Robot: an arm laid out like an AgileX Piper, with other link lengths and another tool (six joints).
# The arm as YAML. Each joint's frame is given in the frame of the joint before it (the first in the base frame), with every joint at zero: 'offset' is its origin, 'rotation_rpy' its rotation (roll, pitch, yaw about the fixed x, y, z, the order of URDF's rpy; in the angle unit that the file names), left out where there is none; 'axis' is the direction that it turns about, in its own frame. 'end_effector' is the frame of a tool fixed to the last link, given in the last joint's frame.
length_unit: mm
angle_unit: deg
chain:
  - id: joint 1
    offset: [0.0, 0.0, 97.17]
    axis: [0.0, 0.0, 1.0]
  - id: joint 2
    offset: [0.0, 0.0, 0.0]
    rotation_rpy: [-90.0, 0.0, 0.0]
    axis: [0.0, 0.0, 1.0]
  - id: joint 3
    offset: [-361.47, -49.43, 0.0]
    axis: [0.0, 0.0, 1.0]
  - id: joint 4
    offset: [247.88, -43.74, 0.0]
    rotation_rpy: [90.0, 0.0, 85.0]
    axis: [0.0, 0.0, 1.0]
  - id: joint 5
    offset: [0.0, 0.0, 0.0]
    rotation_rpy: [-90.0, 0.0, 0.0]
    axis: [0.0, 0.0, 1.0]
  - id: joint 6
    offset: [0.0, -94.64, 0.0]
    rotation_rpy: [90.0, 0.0, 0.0]
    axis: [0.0, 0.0, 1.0]
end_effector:
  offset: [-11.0, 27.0, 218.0]
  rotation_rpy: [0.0, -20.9, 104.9]
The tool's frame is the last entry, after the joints.
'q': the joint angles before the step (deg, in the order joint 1, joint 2, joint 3, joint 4, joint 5, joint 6). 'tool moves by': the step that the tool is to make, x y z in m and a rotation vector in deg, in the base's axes. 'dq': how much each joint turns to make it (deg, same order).
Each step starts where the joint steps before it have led.
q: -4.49, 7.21, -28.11, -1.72, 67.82, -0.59
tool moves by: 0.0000, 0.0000, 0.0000, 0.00, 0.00, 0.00
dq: 0.00, 0.00, 0.00, 0.00, 0.00, 0.00
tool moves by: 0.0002, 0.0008, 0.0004, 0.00, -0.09, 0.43
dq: 0.43, 0.00, -0.01, 0.01, -0.08, 0.00
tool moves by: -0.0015, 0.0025, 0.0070, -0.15, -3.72, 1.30
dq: 1.37, -3.60, 0.01, -0.01, -0.12, 0.10
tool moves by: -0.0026, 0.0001, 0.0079, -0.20, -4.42, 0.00
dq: 0.02, -4.42, -0.01, -0.01, 0.01, 0.02
